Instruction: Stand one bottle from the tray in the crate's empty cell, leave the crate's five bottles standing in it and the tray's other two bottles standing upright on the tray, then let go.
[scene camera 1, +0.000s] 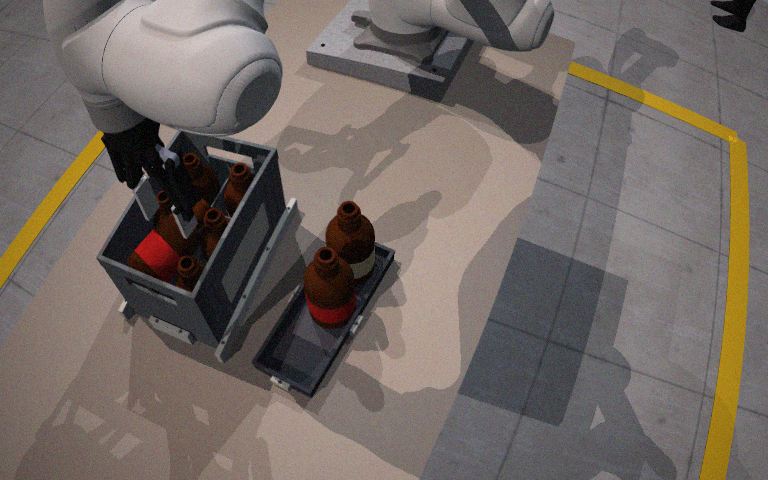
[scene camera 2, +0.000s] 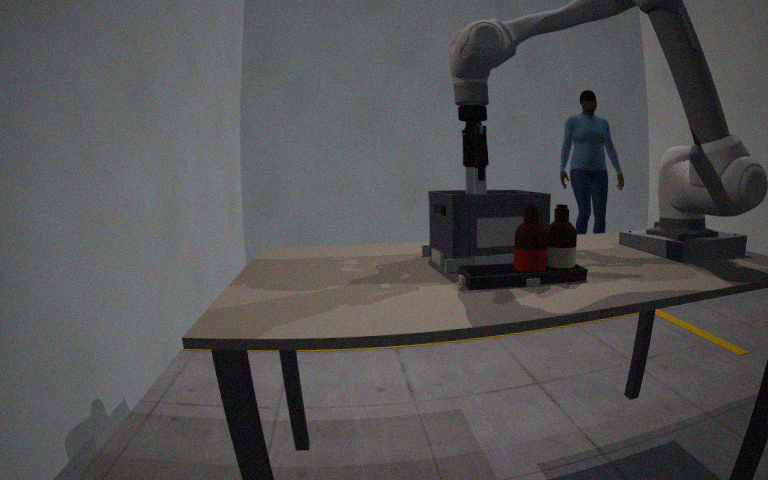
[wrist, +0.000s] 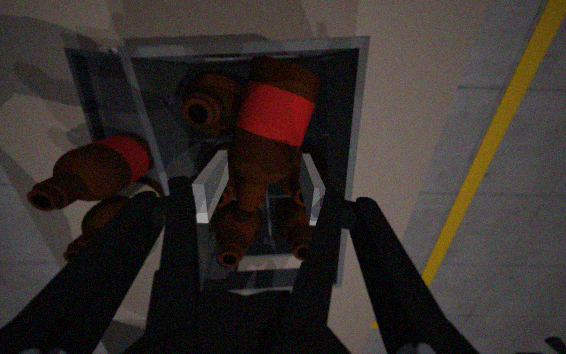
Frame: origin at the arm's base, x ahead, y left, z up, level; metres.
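Where they show: gripper, fingertip midpoint: (scene camera 1: 171, 221) (wrist: 264, 166); arm's base, link origin: (scene camera 1: 406, 33) (scene camera 2: 681, 234).
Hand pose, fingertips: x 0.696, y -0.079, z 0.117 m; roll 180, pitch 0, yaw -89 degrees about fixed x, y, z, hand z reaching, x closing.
Each offset is from my fingertips to the top centre of the thing. "spot": to the spot under its first point. Level surfaces: height alone.
A red-label bottle @[0.011 m ahead, 0.001 m left, 0.001 m up] (scene camera 1: 154, 253) (wrist: 276, 114) leans steeply in the crate @[0.035 m back, 0.003 m left, 0.006 m up] (scene camera 1: 269, 186) (scene camera 2: 464, 226) (wrist: 352, 165), base over one end, neck between and above other bottles. The crate's other bottles appear upright, among them an end bottle @[0.045 m ahead, 0.061 m left, 0.006 m down] (scene camera 1: 187, 264) (wrist: 200, 112); some are partly hidden. My gripper (scene camera 1: 164, 209) (scene camera 2: 475, 182) (wrist: 264, 166) is partly open, its pads on either side of the leaning bottle's neck and shoulder with gaps, not gripping it. On the tray @[0.044 m back, 0.226 m left, 0.143 m down] (scene camera 1: 300, 350) (scene camera 2: 489, 277), a red-label bottle @[0.055 m back, 0.232 m left, 0.009 m down] (scene camera 1: 328, 283) (scene camera 2: 530, 249) and a cream-label bottle @[0.136 m back, 0.226 m left, 0.009 m down] (scene camera 1: 350, 232) (scene camera 2: 561, 249) stand upright.
A raised rail @[0.046 m back, 0.101 m left, 0.139 m down] (scene camera 1: 257, 280) runs along the crate's tray side. Small brackets @[spot: 0.110 m ahead, 0.028 m left, 0.139 m down] (scene camera 1: 172, 330) sit at its base. The arm's base plate (scene camera 1: 362, 70) (scene camera 2: 651, 243) stands on the same table @[0.169 m down] (scene camera 2: 339, 316). A person (scene camera 2: 590, 141) stands behind the table.
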